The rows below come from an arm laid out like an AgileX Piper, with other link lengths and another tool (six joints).
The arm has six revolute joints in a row. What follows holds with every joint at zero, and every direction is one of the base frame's. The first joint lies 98.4 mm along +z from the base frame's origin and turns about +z. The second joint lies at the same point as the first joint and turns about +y. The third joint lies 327.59 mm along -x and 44.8 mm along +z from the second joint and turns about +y. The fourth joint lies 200.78 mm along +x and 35.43 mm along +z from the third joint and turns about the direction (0.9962, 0, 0.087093). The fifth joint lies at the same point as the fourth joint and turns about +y. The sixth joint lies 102.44 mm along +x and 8.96 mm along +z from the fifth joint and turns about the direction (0.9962, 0, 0.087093). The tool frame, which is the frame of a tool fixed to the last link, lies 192.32 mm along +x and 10 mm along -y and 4.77 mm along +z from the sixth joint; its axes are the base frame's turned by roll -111.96, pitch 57.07 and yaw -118.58 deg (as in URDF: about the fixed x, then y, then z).
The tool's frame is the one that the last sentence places.
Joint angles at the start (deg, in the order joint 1, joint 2, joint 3, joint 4, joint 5, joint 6): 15.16 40.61 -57.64 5.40 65.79 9.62
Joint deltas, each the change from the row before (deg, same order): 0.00 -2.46 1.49 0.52 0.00 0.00; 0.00 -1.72 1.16 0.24 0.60 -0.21; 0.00 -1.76 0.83 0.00 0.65 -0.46; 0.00 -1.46 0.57 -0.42 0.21 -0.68; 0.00 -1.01 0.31 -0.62 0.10 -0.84; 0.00 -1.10 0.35 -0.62 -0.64 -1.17; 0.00 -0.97 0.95 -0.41 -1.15 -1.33; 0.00 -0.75 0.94 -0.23 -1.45 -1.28; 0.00 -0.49 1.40 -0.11 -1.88 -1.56; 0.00 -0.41 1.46 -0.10 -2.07 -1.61; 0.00 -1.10 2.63 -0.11 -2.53 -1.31; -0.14 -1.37 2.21 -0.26 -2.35 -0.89; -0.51 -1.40 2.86 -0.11 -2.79 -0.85; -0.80 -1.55 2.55 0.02 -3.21 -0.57
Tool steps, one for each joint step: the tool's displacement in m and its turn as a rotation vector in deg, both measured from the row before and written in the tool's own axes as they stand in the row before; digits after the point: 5 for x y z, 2 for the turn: 0.00759 0.00523 -0.00143 -0.17 -1.08 0.07; 0.00875 0.00433 0.00068 -0.17 -0.05 -0.24; 0.00778 0.00274 -0.00062 0.24 -0.27 -0.50; 0.00503 -0.00049 -0.00122 0.85 -0.50 -0.68; 0.00343 -0.00214 -0.00113 1.07 -0.34 -0.83; 0.00031 -0.00359 -0.00224 1.48 -1.05 -1.04; 0.00028 -0.00250 0.00032 1.28 -0.90 -1.14; -0.00149 -0.00235 0.00042 1.16 -1.04 -1.04; -0.00157 -0.00171 0.00282 1.05 -0.80 -1.28; -0.00202 -0.00193 0.00307 1.10 -0.83 -1.31; 0.00177 0.00030 0.00593 1.02 -0.79 -1.00; 0.00124 -0.00125 0.00338 1.35 -1.10 -0.50; 0.00278 -0.00041 0.00581 1.33 -0.84 -0.14; -0.00012 -0.00275 0.00326 1.76 -1.50 0.50
